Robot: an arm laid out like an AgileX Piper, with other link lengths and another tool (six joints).
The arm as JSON. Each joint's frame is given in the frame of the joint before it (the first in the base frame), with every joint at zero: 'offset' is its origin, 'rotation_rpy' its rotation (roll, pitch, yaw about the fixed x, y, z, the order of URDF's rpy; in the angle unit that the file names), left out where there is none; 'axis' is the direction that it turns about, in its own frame. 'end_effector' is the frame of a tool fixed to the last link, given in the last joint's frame.
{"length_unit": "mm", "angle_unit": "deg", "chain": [
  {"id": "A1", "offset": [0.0, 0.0, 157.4], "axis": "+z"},
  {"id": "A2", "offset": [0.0, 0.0, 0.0], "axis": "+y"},
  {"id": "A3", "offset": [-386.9, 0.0, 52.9], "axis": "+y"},
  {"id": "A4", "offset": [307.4, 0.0, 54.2], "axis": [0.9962, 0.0, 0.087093]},
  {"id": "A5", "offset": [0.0, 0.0, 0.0], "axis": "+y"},
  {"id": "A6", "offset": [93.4, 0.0, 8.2], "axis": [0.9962, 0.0, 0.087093]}
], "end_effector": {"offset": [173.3, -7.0, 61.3], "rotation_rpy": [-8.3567, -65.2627, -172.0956]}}
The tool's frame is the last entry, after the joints.
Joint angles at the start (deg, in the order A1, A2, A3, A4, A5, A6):
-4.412 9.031 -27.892 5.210 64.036 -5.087
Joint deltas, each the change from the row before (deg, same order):
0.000 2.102 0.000 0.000 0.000 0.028
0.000 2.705 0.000 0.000 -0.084 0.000
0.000 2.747 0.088 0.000 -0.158 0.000
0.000 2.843 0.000 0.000 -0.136 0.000
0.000 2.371 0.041 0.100 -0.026 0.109
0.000 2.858 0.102 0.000 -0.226 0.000
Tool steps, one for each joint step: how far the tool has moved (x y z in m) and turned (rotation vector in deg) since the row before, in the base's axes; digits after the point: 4 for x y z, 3 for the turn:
0.0045 -0.0004 -0.0051 0.183 2.096 -0.018
0.0057 -0.0005 -0.0065 0.204 2.613 -0.007
0.0056 -0.0005 -0.0074 0.210 2.669 -0.014
0.0055 -0.0005 -0.0072 0.211 2.699 -0.012
0.0039 0.0000 -0.0069 0.350 2.375 -0.066
0.0049 -0.0004 -0.0083 0.214 2.727 -0.021

